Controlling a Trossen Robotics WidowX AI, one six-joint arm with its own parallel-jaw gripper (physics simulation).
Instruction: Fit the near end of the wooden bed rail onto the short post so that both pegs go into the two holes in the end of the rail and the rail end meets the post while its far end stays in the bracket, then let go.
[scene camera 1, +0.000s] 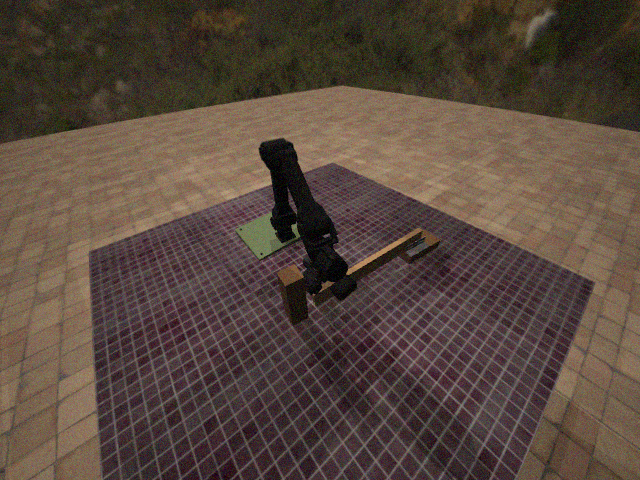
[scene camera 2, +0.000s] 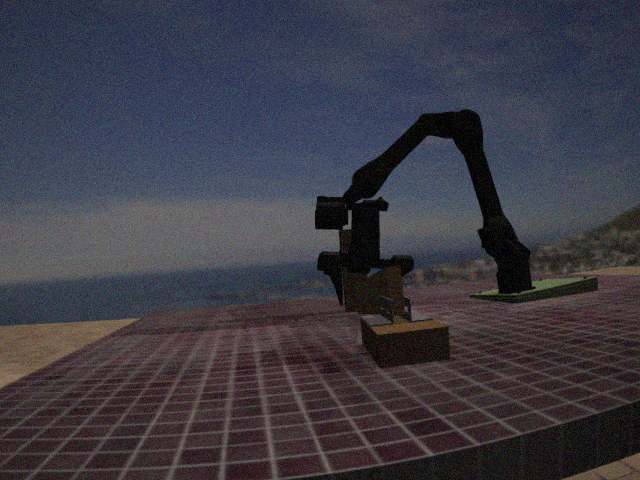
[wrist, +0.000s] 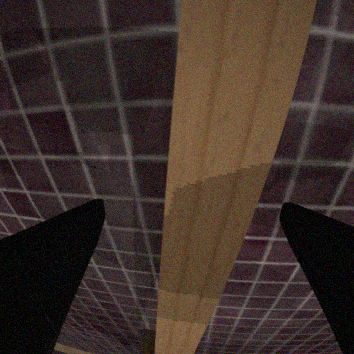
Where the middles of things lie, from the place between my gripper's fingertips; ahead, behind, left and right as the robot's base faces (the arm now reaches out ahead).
My hand is 140 mm to the right of the wooden bed rail (scene camera 2: 387, 282) and 30 mm below it.
